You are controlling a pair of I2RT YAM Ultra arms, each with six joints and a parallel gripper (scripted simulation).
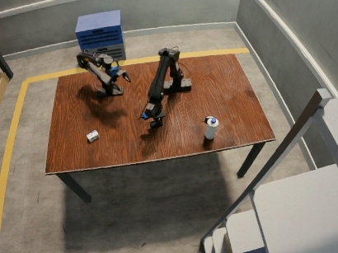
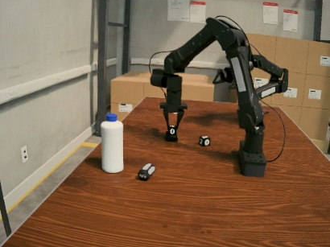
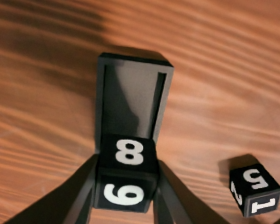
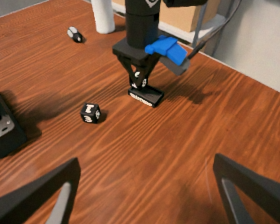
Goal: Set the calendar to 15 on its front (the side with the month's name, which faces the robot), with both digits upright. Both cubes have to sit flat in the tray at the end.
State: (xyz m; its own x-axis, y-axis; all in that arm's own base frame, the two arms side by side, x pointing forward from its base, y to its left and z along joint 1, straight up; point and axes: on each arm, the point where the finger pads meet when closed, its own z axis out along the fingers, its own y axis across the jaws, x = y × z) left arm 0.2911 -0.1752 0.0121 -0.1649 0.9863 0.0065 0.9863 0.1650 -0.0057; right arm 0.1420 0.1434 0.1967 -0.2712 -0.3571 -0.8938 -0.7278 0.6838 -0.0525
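The black calendar tray lies 1 cm to the right of my left hand and 4 cm below it. From my left hand the other things lie so: white bottle (11 cm ahead, 32 cm to the left, 3 cm above).
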